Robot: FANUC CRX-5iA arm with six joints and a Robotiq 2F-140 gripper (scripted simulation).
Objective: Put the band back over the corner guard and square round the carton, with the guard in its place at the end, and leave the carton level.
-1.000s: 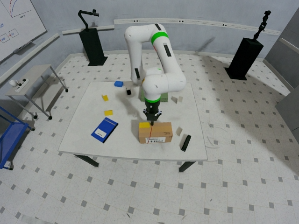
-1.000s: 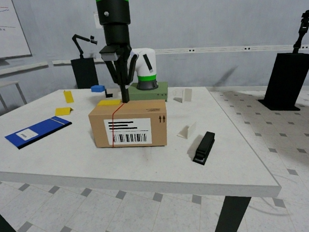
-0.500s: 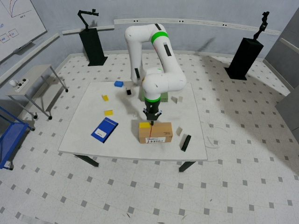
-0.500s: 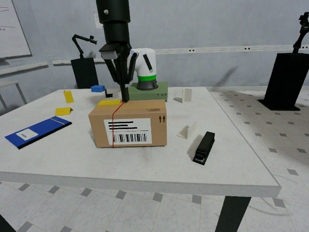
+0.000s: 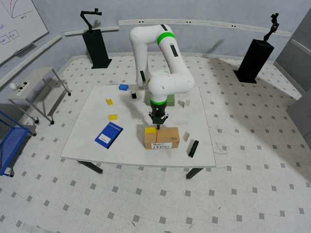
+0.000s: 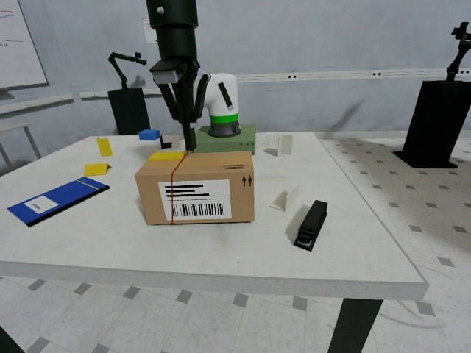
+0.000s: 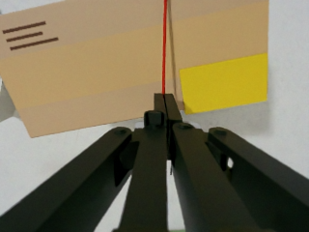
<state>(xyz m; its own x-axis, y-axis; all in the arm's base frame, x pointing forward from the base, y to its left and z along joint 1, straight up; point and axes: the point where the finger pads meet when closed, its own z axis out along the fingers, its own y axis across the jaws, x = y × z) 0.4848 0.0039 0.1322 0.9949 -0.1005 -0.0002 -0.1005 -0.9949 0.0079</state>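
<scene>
The yellow corner guard is 60 mm to the right of my hand and 60 mm below it. Also, from my hand: black block: 280 mm to the left, 170 mm below, 90 mm ahead; then brown carton: 110 mm below, 40 mm ahead, 30 mm to the left; then white guard: 240 mm to the left, 180 mm below, 10 mm behind.
</scene>
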